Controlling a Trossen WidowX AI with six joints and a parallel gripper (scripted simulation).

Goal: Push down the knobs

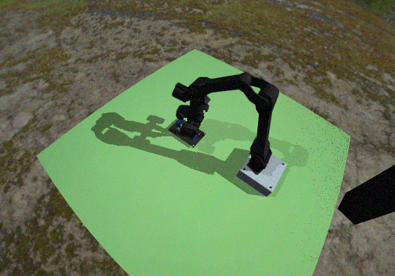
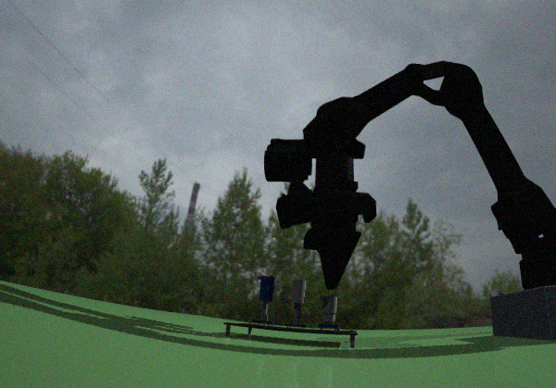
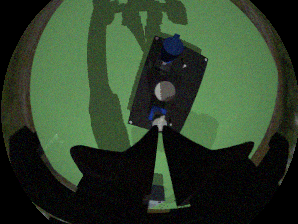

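Now: gripper tip 2 cm above the grey knob. The rest, counted from my gripper tip: blue knob (8 cm ahead, 3 cm to the left).
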